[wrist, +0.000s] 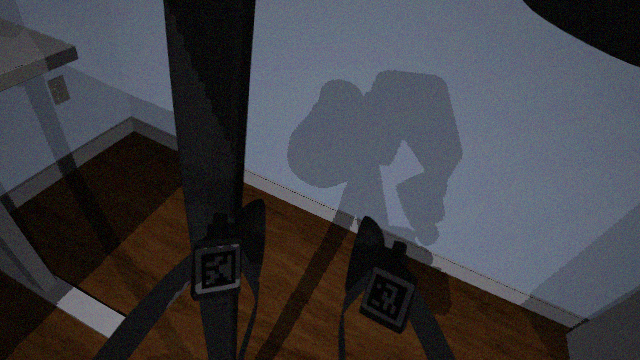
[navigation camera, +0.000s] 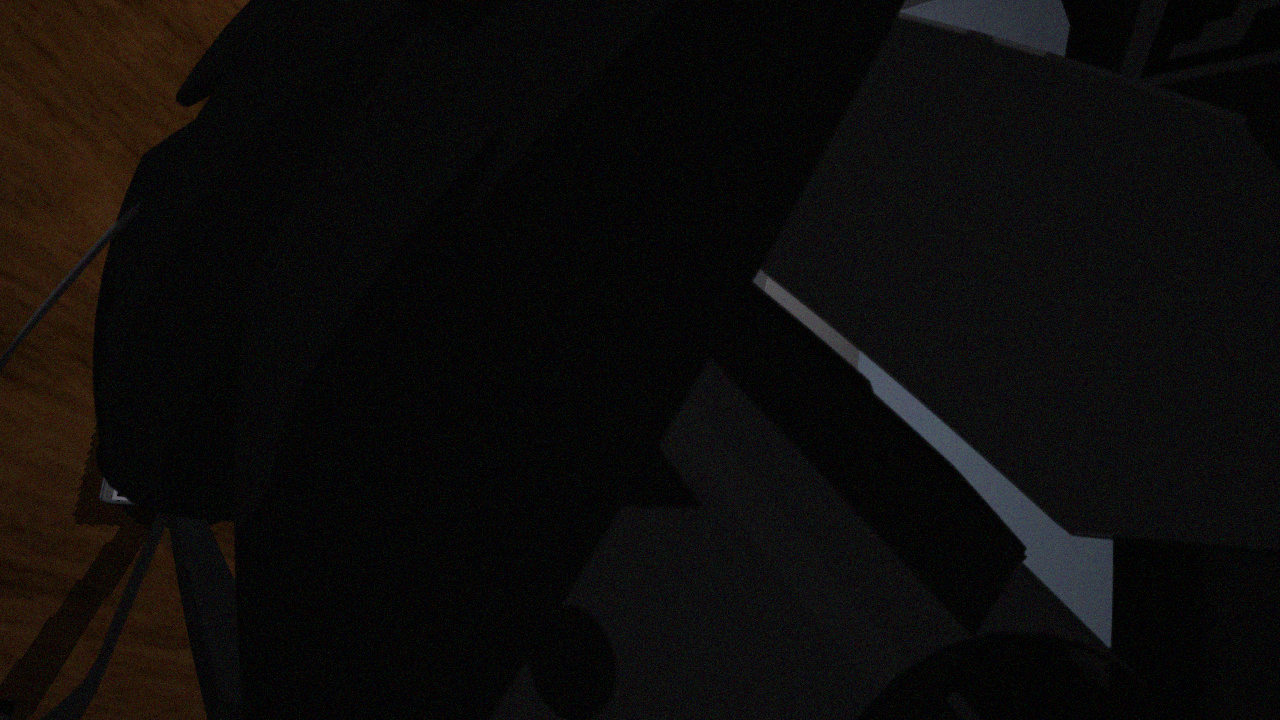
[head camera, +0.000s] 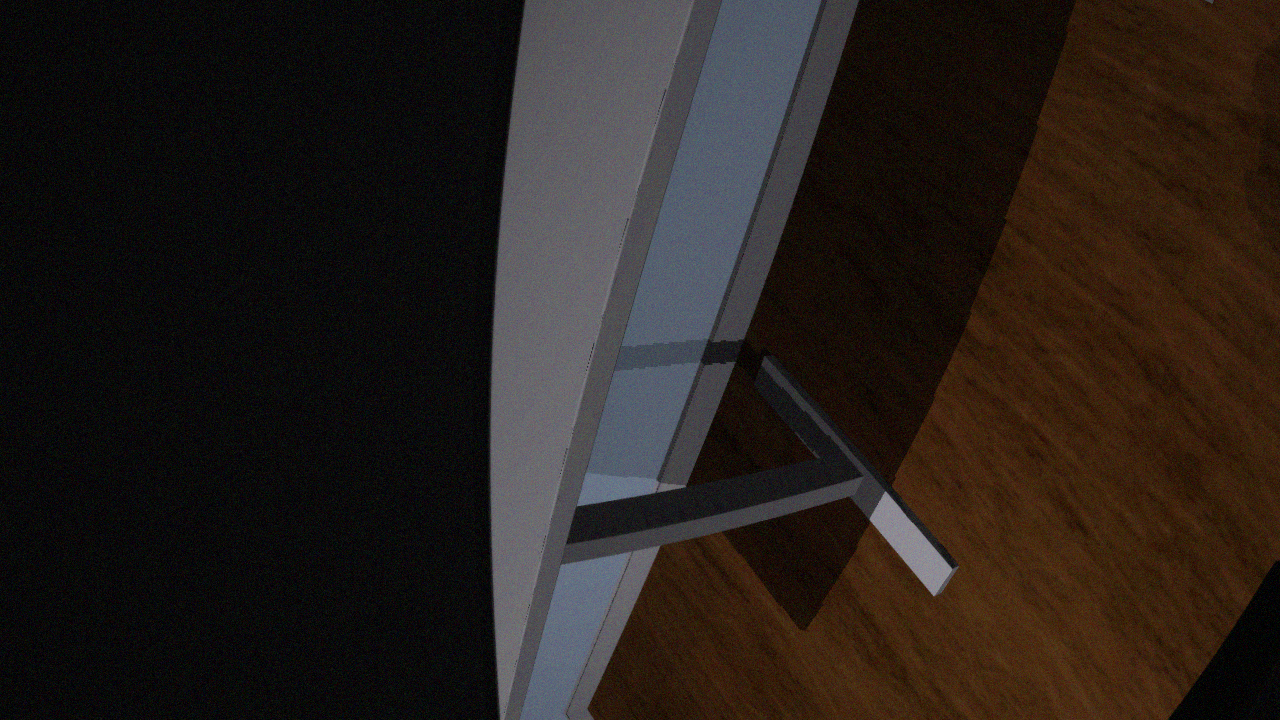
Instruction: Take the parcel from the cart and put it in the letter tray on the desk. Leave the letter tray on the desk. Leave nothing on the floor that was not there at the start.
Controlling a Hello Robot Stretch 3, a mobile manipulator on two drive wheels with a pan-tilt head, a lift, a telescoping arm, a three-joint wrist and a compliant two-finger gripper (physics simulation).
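Places are measured from the robot's base along level axes (x right, y back, z down), in centimetres.
Pixels of known places: gripper, fingertip midpoint: (wrist: 309, 233).
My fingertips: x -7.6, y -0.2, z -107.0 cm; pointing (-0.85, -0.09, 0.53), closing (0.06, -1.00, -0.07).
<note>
Behind a point stands the place of what it marks.
My gripper (wrist: 309, 233) @(z -107.0, x -7.6, y -0.2 cm) is open in the wrist view, with its two fingers apart and nothing between them. It hangs above the wooden floor near a wall. Part of the grey desk (wrist: 35, 62) @(z -94.7, x -40.9, y 42.8 cm) shows at the upper left of the wrist view, away from the fingers. In the head view the pale desk (head camera: 572, 268) @(z -95.0, x 15.9, y 67.9 cm) is seen close up along its edge, with a leg and a long foot below it. The parcel, the cart and the letter tray do not show in the current views.
A blue-grey wall (wrist: 525, 165) @(z -66.3, x -80.9, y -78.2 cm) (head camera: 716, 179) @(z -20.6, x 18.3, y 150.8 cm) with a pale baseboard (wrist: 475, 275) @(z -7.0, x -74.7, y -90.9 cm) stands behind. A desk foot (wrist: 90, 311) (head camera: 913, 541) rests on the wooden floor (wrist: 150, 280) @(z 0.0, x -55.9, y 45.6 cm) (head camera: 1118, 358) @(z -0.1, x 29.6, y 61.3 cm). A grey surface (wrist: 607, 327) @(z -22.6, x -46.5, y -133.4 cm) is at the lower right. Dark shapes fill much of the navigation view.
</note>
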